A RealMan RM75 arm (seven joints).
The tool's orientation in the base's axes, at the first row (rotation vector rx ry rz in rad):
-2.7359 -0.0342 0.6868
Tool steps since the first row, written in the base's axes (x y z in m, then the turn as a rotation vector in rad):
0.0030 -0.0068 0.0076 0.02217 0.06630 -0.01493
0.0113 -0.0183 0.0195 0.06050 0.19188 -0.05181
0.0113 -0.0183 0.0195 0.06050 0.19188 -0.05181
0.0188 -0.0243 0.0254 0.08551 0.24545 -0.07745
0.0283 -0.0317 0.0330 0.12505 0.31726 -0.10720
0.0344 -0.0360 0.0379 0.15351 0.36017 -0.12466
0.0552 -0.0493 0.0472 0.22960 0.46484 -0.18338
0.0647 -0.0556 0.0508 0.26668 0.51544 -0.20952
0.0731 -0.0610 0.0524 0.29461 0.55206 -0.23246
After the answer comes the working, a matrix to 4 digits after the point.
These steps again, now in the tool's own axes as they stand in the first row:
-0.0015 0.0039 -0.0098 0.03302 -0.05945 0.02204
-0.0007 0.0107 -0.0270 0.09626 -0.16917 0.07265
-0.0007 0.0107 -0.0270 0.09626 -0.16917 0.07265
0.0026 0.0141 -0.0372 0.13541 -0.21336 0.09848
0.0068 0.0183 -0.0501 0.19110 -0.27435 0.12647
0.0095 0.0205 -0.0583 0.22851 -0.31116 0.14068
0.0224 0.0291 -0.0797 0.33302 -0.39627 0.18571
0.0285 0.0335 -0.0890 0.38277 -0.43814 0.20546
0.0346 0.0376 -0.0959 0.42159 -0.46724 0.22260

The tool's axes in the first row as the columns of a matrix, in the base's axes (rounded; the answer above uses it unrounded):
0.8842 -0.0538 -0.4640
0.0996 -0.9488 0.2999
-0.4564 -0.3114 -0.8335

